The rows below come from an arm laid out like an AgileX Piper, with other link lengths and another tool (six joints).
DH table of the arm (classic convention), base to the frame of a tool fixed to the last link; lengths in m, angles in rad. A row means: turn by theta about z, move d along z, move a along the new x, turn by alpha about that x. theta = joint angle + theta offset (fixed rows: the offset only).
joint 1: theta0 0; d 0.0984; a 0; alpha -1.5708
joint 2: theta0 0.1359; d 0; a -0.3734; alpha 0
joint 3: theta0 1.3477; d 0; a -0.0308; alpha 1.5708
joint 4: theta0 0; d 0.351; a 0; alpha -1.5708
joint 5: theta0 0; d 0; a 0; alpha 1.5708
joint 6: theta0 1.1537; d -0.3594; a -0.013; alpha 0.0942
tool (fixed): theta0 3.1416; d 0.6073; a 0; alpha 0
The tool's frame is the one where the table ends.
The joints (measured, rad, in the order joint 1, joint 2, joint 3, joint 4, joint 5, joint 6), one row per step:
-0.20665 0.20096 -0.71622 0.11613 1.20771 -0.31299
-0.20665 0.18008 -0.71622 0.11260 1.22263 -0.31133
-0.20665 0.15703 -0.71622 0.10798 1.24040 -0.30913
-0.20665 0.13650 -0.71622 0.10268 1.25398 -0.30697
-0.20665 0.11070 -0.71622 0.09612 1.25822 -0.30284
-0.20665 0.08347 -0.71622 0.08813 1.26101 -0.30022
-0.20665 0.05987 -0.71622 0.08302 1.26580 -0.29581
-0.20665 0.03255 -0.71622 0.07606 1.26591 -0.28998
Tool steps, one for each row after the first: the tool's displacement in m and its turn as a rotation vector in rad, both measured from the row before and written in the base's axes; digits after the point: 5 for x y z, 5 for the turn. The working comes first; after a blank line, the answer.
Tool pose at each row, in the base's axes (x y z in m, rotation vector in rad; the steps are taken from these numbers as rounded here):
0.09770 -0.04042 0.27549 -2.21851 1.29959 -1.14501
0.09142 -0.03983 0.27486 -2.21599 1.29840 -1.15391
0.08424 -0.03931 0.27377 -2.21411 1.29844 -1.16267
0.07816 -0.03923 0.27307 -2.21087 1.29881 -1.17376
0.07256 -0.03954 0.27436 -2.19512 1.29640 -1.20095
0.06684 -0.04025 0.27596 -2.17863 1.29236 -1.23292
0.06158 -0.04027 0.27664 -2.16327 1.29048 -1.25540
0.05619 -0.04068 0.27833 -2.14043 1.28751 -1.28738

-0.00628 0.00059 -0.00063 -0.00366 -0.00525 -0.00157
-0.00718 0.00052 -0.00109 -0.00406 -0.00442 -0.00239
-0.00608 0.00008 -0.00070 -0.00461 -0.00599 -0.00330
-0.00560 -0.00031 0.00129 -0.00622 -0.02035 -0.00603
-0.00572 -0.00071 0.00160 -0.00891 -0.02288 -0.00636
-0.00526 -0.00002 0.00068 -0.00406 -0.01802 -0.00534
-0.00539 -0.00041 0.00169 -0.00548 -0.02620 -0.00760

